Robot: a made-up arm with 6 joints.
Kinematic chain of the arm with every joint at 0, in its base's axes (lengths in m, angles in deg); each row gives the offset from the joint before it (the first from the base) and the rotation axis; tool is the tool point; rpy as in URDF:
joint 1: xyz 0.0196 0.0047 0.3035 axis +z
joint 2: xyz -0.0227 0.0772 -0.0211 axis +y
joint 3: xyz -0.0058 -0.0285 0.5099 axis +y
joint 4: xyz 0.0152 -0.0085 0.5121 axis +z
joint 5: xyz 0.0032 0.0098 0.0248 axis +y
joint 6: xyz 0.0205 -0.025 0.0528 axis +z
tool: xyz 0.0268 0.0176 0.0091 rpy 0 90 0
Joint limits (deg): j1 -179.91..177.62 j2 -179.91..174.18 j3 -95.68..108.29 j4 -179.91..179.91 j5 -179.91..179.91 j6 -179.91..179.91
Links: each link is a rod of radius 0.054 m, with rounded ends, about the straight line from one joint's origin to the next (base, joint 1, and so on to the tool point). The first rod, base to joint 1, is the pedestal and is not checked.
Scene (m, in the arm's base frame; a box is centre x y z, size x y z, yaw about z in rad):
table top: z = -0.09
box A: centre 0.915 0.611 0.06 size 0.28 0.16 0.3 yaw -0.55
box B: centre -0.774 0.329 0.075 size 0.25 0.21 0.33 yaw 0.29
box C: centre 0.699 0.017 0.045 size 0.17 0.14 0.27 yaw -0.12
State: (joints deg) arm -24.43 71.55 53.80 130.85 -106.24 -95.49
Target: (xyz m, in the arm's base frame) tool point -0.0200 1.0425 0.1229
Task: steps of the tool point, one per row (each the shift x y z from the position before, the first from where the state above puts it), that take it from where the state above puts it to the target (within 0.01 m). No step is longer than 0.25 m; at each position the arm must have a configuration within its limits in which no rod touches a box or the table.
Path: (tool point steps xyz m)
1: 0.0678 0.1849 0.1376
2: 0.0037 0.1974 0.1375
3: -0.0607 0.1859 0.1347
4: -0.1160 0.1512 0.1282
5: -0.0414 0.1922 -0.0786
6: -0.1022 0.1805 -0.0890
7: -0.1572 0.1482 -0.0968
8: -0.1993 0.0984 -0.1017
9: -0.2229 0.0369 -0.1035

